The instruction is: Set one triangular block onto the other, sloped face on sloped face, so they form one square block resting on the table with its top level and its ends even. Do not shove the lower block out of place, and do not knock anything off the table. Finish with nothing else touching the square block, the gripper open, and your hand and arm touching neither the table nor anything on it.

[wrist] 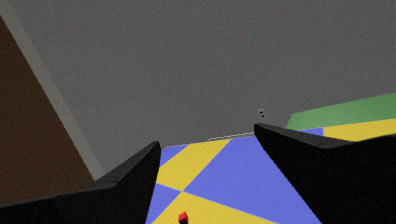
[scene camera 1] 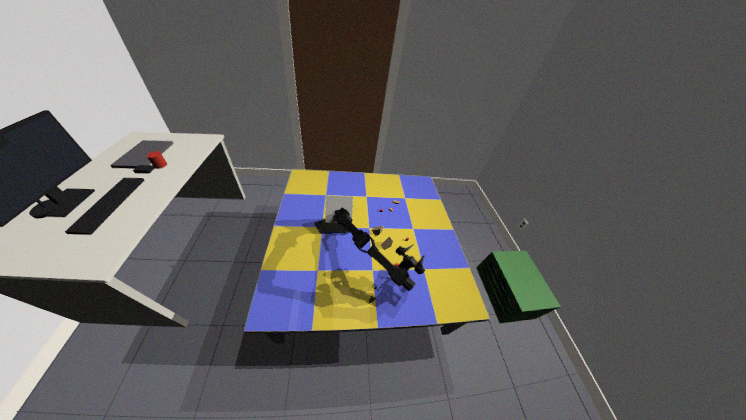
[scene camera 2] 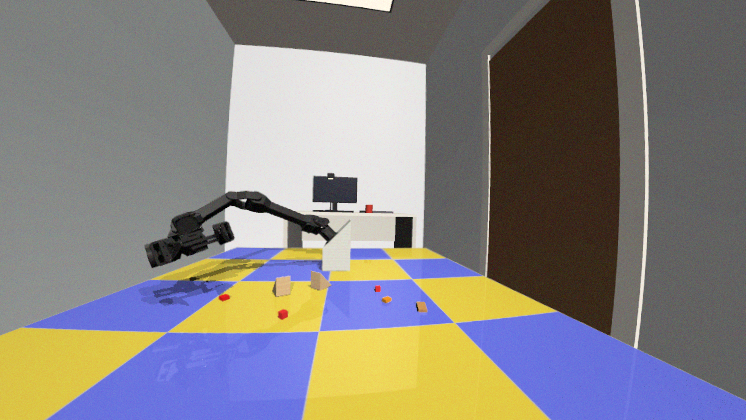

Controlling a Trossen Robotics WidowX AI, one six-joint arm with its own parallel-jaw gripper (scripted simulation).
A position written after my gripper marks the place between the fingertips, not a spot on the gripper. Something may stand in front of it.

Note:
My gripper [scene camera 2: 201, 237] is open, holding nothing.
My gripper is seen too in the wrist view [wrist: 207, 137].

